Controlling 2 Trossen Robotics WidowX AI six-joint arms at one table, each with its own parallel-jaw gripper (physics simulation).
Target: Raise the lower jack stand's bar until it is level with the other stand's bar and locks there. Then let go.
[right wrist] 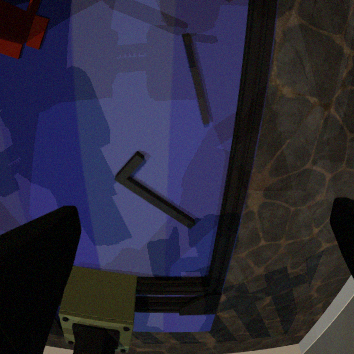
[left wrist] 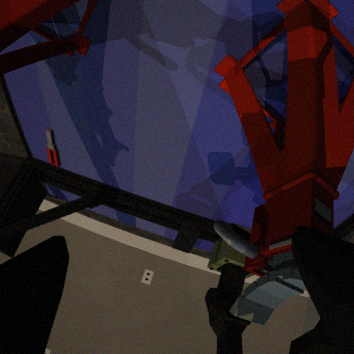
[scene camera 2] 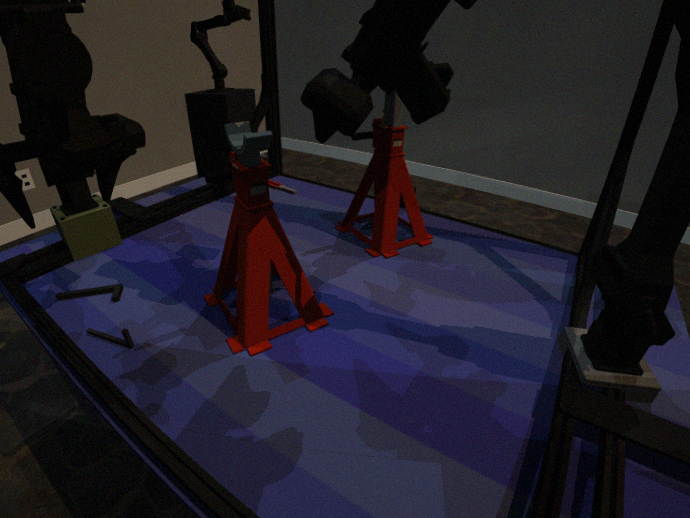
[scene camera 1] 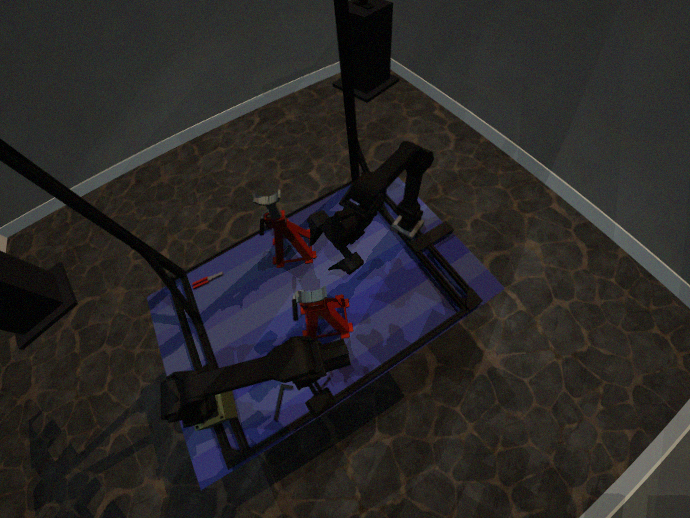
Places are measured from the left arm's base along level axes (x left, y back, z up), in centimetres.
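Pixels of known places: left gripper, fingertip midpoint: (left wrist: 181,245) (scene camera 1: 319,257); right gripper, fingertip midpoint: (right wrist: 209,216) (scene camera 2: 71,213); left arm's base, origin of the base link: (scene camera 2: 610,354) (scene camera 1: 407,223); right arm's base, origin of the base link: (right wrist: 95,335) (left wrist: 233,269) (scene camera 2: 79,207) (scene camera 1: 206,408).
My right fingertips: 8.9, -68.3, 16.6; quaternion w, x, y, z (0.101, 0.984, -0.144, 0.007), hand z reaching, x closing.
For each thing: its top centre in the pictures, then the offset to it from my right fingertips, as dx, dy, dz.
- grey bar's curved saddle, middle of its top: (left wrist: 287,318) (scene camera 2: 246,127) (scene camera 1: 311,293) -12.1, +18.6, +7.9
- red-handled tool, middle of its top: (left wrist: 50,149) (scene camera 2: 279,185) (scene camera 1: 207,279) -61.9, +1.6, -18.8
The lower red jack stand (scene camera 1: 327,318) (scene camera 2: 253,250) (left wrist: 306,110) stands upright; its grey bar's curved saddle (scene camera 1: 311,296) (scene camera 2: 249,141) (left wrist: 272,295) sits close to its collar. Its dark lever (scene camera 1: 295,307) (left wrist: 232,239) sticks out sideways. The other red stand (scene camera 1: 278,245) (scene camera 2: 385,195) has its bar (scene camera 1: 273,210) (scene camera 2: 389,108) farther out; its saddle is hidden in scene camera 2. My left gripper (scene camera 1: 322,255) (scene camera 2: 370,128) (left wrist: 181,245) is open and empty above the mat between the stands. My right gripper (scene camera 1: 327,381) (scene camera 2: 69,212) (right wrist: 209,216) is open and empty near the mat's edge, beside the lower stand.
Two dark L-shaped tools (scene camera 2: 89,291) (scene camera 2: 105,336) (right wrist: 156,200) (right wrist: 198,82) lie on the blue mat. A red-handled tool (scene camera 1: 206,280) (scene camera 2: 282,186) (left wrist: 52,148) lies toward the far side. A green mounting block (scene camera 2: 89,228) (right wrist: 100,295) and dark frame rails border the work area.
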